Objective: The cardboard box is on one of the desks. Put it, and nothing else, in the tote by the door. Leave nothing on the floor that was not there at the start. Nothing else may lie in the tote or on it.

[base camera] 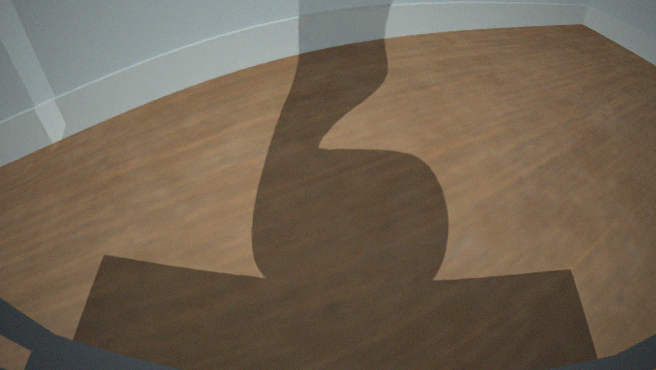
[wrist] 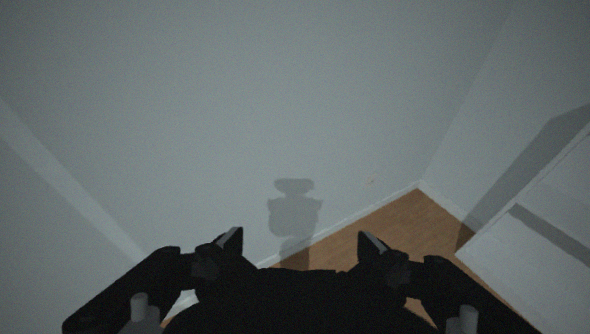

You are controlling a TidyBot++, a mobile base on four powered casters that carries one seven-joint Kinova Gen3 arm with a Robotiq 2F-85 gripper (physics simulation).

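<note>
My gripper is open, with its two black fingers wide apart at the bottom of the wrist view. Between and beyond the fingertips are a pale wall and a strip of floor. The cardboard box, the desks, the tote and the door do not show in either view.
A pale wall with a white baseboard stands ahead and meets another wall at a corner on the right. A white furniture piece stands at the right in the wrist view. The robot's shadow falls on the wooden floor.
</note>
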